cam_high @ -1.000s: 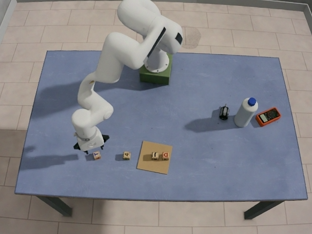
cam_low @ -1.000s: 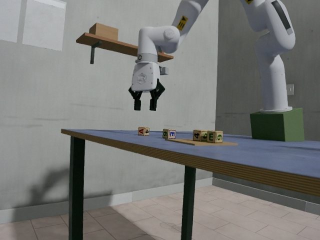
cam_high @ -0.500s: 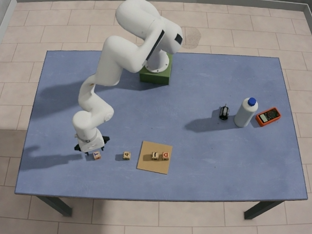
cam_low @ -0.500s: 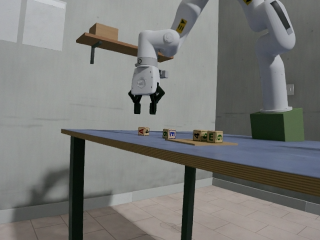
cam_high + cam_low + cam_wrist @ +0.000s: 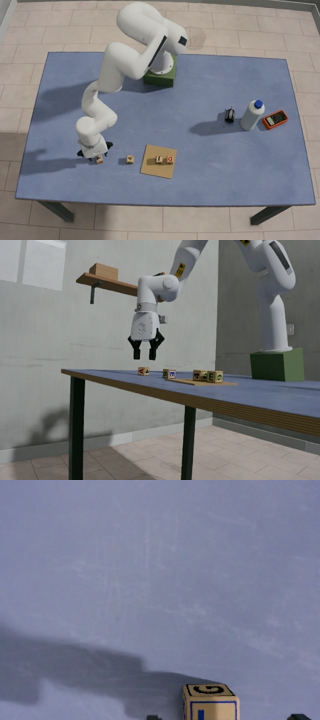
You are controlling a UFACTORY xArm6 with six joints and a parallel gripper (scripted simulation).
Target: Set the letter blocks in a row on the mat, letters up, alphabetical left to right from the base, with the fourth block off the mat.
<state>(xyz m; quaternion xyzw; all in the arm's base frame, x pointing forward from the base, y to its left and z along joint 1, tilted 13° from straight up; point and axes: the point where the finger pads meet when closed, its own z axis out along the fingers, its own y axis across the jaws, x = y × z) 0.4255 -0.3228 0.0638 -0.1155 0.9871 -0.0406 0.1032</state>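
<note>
Now: hand 30 mm short of the tan mat, 270 mm to the right of it and 70 mm above it. The rest, counted from my hand: black object 160 mm behind, 640 mm to the left, 50 mm below; then wooden block 40 mm ahead, 310 mm to the left, 50 mm below; then orange multimeter 110 mm behind, 860 mm to the left, 60 mm below.
</note>
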